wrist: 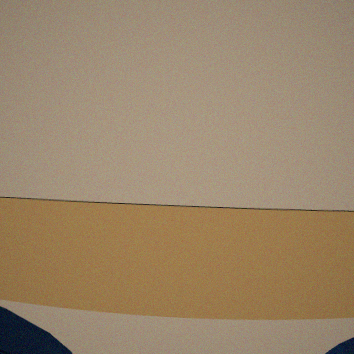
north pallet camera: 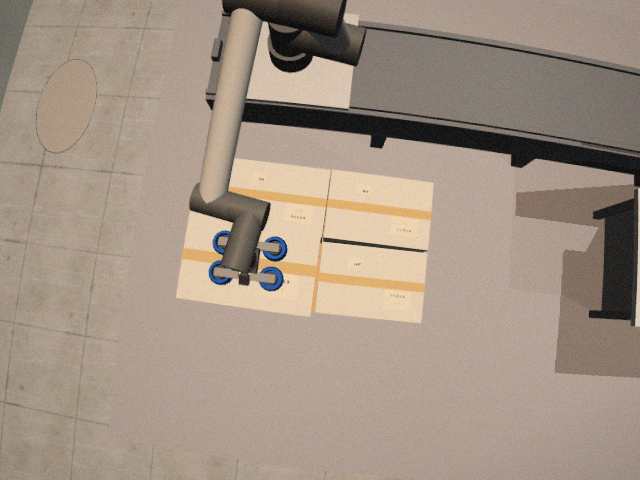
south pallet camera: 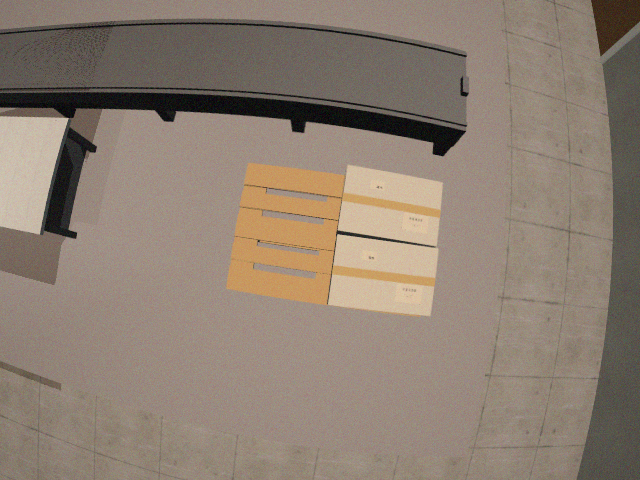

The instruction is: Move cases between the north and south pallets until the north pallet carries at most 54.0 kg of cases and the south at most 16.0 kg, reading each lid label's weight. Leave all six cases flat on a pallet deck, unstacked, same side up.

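Frame: origin at the arm's base, x ahead, y left, z up, level; metres.
Seen in the pictures: end effector, tool point: [wrist: 196, 226]; arm's base, origin of the base link: [north pallet camera: 291, 53].
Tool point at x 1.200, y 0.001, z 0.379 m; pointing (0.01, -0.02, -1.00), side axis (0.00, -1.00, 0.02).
Pixels of each thing's top centre, then the offset from my tool point to it. Level surfaces: height alone.
- white case, middle of its top: [wrist: 217, 298] [north pallet camera: 247, 262] 0.030 m up, 0.006 m ahead, 0.004 m right
- far left case, middle of its top: [north pallet camera: 274, 196] 0.530 m down, 0.405 m back, 0.002 m left
- far right case, middle of its top: [north pallet camera: 379, 209] 0.512 m down, 0.397 m back, 0.580 m left
- pale-topped table, its level: 0.418 m down
My suction gripper [north pallet camera: 247, 260] is shut on a white case [north pallet camera: 232, 294] [wrist: 175, 100] with orange tape, held flat above the near left part of the north pallet; it looks larger than its neighbours. It partly hides the far left case [north pallet camera: 297, 180]. A far right case [north pallet camera: 398, 196] and a near right case [north pallet camera: 387, 266] lie flat on the north pallet. In the south view, a far right case [south pallet camera: 403, 191] and a near right case [south pallet camera: 392, 263] lie flat on the south pallet [south pallet camera: 284, 230], whose orange left deck is bare. Label weights are too small to read.
The grey floor rail [north pallet camera: 465, 77] [south pallet camera: 258, 59] runs behind both pallets, with the white carriage [north pallet camera: 310, 90] at its north end. A pale-topped table [south pallet camera: 25, 170] on dark legs stands between the pallets, left of the south pallet.
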